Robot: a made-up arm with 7 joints. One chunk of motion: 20 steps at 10 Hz.
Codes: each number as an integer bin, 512 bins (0 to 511) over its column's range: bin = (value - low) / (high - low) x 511, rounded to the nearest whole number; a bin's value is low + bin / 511 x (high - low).
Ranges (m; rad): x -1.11..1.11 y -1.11..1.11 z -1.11..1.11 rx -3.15..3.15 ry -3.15..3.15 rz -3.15..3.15
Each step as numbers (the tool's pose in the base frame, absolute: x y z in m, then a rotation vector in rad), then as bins.
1 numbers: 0.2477 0.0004 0.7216 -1.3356 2.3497 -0.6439
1 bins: 313 256 422 147 446 203
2 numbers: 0.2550 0.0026 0.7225 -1.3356 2.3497 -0.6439
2 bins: 314 256 422 147 446 203
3 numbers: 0.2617 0.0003 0.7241 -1.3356 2.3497 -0.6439
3 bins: 316 256 422 147 446 203
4 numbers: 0.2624 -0.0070 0.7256 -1.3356 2.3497 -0.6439
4 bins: 316 254 423 147 446 203
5 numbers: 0.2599 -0.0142 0.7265 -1.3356 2.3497 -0.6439
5 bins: 315 252 423 147 446 203
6 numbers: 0.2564 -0.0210 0.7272 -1.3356 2.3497 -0.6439
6 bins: 315 251 423 147 446 203
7 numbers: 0.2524 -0.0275 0.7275 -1.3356 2.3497 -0.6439
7 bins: 314 249 423 147 446 203
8 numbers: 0.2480 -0.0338 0.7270 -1.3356 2.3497 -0.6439
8 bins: 313 248 423 147 446 203
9 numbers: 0.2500 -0.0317 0.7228 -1.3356 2.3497 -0.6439
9 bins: 313 248 422 147 446 203
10 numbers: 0.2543 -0.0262 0.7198 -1.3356 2.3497 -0.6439
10 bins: 314 249 421 147 446 203
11 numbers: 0.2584 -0.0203 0.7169 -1.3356 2.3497 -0.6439
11 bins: 315 251 421 147 446 203
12 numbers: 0.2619 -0.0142 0.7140 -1.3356 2.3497 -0.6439
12 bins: 316 252 420 147 446 203
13 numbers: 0.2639 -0.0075 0.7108 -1.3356 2.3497 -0.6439
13 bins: 316 254 419 147 446 203
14 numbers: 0.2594 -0.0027 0.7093 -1.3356 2.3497 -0.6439
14 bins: 315 255 419 147 446 203
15 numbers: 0.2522 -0.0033 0.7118 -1.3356 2.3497 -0.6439
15 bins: 314 255 419 147 446 203
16 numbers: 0.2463 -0.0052 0.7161 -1.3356 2.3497 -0.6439
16 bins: 312 254 420 147 446 203
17 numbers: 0.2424 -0.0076 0.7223 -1.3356 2.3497 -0.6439
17 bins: 311 254 422 147 446 203
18 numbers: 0.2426 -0.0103 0.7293 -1.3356 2.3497 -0.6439
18 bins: 311 253 423 147 446 203
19 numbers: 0.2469 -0.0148 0.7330 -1.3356 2.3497 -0.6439
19 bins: 312 252 424 147 446 203
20 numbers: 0.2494 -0.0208 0.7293 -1.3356 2.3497 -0.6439
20 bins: 313 251 423 147 446 203
